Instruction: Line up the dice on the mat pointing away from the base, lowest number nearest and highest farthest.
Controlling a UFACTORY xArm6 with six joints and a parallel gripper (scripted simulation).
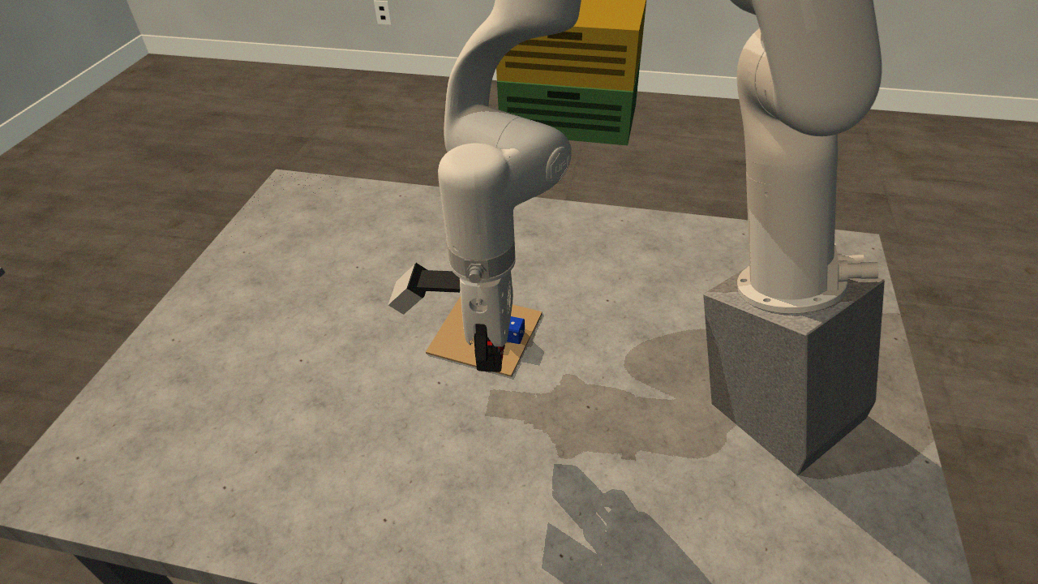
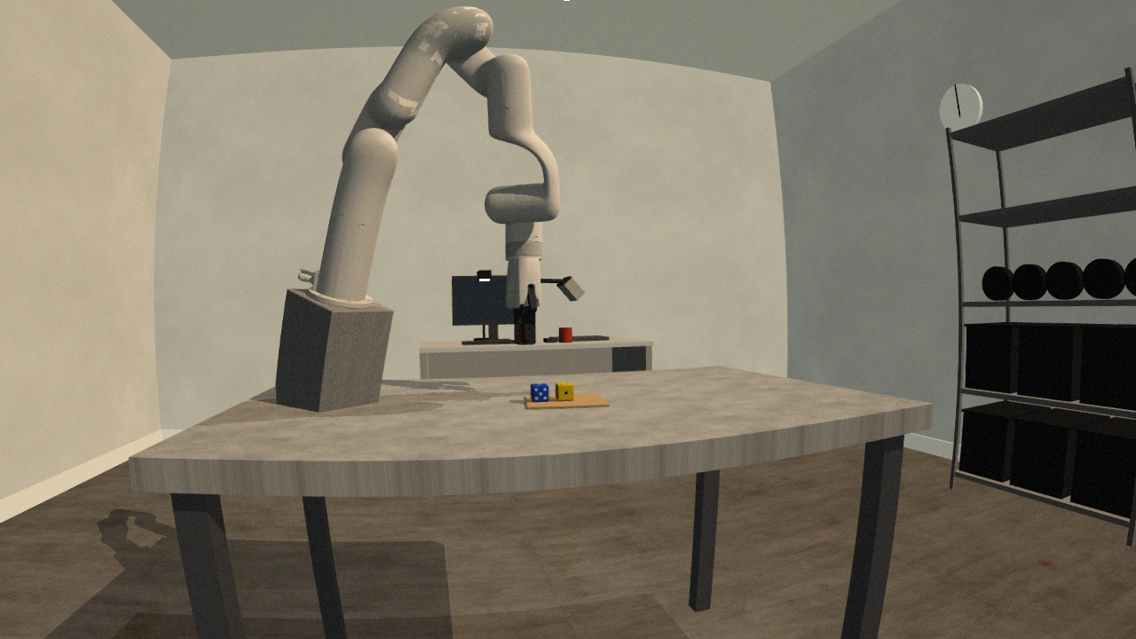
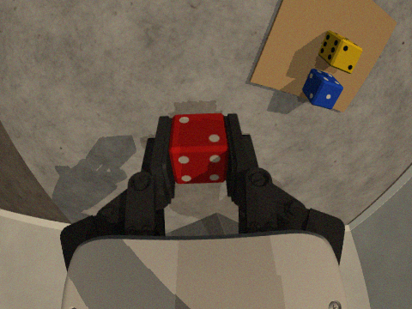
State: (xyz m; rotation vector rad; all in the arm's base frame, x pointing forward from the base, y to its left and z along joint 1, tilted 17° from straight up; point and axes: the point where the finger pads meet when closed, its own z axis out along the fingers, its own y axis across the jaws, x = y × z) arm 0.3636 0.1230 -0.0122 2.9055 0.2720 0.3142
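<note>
My gripper is now 130 mm to the left of the yellow die, 100 mm above it and 50 mm short of it. Round my hand: red die: 10 mm below; then blue die: 130 mm to the right, 100 mm below, 10 mm ahead; then mat: 130 mm to the right, 120 mm below, 50 mm ahead.
</note>
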